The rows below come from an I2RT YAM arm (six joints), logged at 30 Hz.
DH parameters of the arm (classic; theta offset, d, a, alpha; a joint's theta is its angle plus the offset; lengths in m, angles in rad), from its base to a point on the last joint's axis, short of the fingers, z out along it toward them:
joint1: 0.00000 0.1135 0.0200 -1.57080
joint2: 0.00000 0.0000 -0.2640 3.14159
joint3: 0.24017 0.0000 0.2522 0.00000
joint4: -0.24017 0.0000 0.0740 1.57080
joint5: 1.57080 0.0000 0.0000 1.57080
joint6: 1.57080 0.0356 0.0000 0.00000
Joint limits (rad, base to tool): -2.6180..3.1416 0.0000..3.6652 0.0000..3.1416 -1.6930..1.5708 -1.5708..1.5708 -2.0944..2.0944
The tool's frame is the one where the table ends.
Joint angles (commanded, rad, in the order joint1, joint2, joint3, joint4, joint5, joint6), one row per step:
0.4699 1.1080 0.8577 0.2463 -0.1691 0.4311
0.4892 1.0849 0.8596 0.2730 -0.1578 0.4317
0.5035 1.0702 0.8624 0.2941 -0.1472 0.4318
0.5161 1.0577 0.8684 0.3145 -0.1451 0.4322
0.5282 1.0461 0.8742 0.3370 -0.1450 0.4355
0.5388 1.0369 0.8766 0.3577 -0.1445 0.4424
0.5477 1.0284 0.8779 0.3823 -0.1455 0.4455
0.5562 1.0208 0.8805 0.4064 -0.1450 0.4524
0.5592 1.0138 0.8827 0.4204 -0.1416 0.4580
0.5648 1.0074 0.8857 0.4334 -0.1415 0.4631
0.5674 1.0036 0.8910 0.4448 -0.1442 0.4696
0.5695 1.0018 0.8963 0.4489 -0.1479 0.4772
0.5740 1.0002 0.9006 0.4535 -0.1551 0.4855
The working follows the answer.
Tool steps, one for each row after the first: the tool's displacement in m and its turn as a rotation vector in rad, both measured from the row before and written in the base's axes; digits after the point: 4 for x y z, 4 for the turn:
-0.0071 0.0015 0.0092 0.0246 -0.0454 0.0080
-0.0049 0.0011 0.0068 0.0191 -0.0335 0.0037
-0.0046 0.0010 0.0073 0.0195 -0.0336 0.0106
-0.0046 0.0008 0.0072 0.0225 -0.0326 0.0125
-0.0039 0.0007 0.0052 0.0218 -0.0235 0.0113
-0.0037 0.0003 0.0050 0.0199 -0.0276 0.0105
-0.0035 0.0002 0.0052 0.0232 -0.0248 0.0097
-0.0024 -0.0008 0.0038 0.0172 -0.0157 0.0012
-0.0028 -0.0002 0.0038 0.0157 -0.0158 0.0070
-0.0019 -0.0004 0.0039 0.0149 -0.0137 0.0072
-0.0012 -0.0001 0.0027 0.0104 -0.0053 0.0081
-0.0015 0.0005 0.0023 0.0094 -0.0049 0.0141

Tool pose at each row, in the base's axes (x y z in m, rotation vector in rad; rounded; the steps above come from the unrounded poses):
0.2322 0.1246 0.3467 -0.1694 1.6290 0.8323
0.2250 0.1261 0.3559 -0.1764 1.5759 0.8485
0.2201 0.1272 0.3627 -0.1791 1.5361 0.8591
0.2155 0.1282 0.3700 -0.1867 1.4961 0.8750
0.2108 0.1290 0.3771 -0.1931 1.4557 0.8945
0.2069 0.1297 0.3823 -0.1952 1.4238 0.9141
0.2032 0.1300 0.3873 -0.1999 1.3888 0.9306
0.1997 0.1302 0.3924 -0.2001 1.3546 0.9489
0.1973 0.1294 0.3962 -0.1950 1.3317 0.9579
0.1945 0.1292 0.4000 -0.1950 1.3094 0.9706
0.1925 0.1288 0.4039 -0.1947 1.2894 0.9833
0.1913 0.1287 0.4065 -0.1946 1.2793 0.9956
0.1898 0.1293 0.4088 -0.1989 1.2700 1.0124

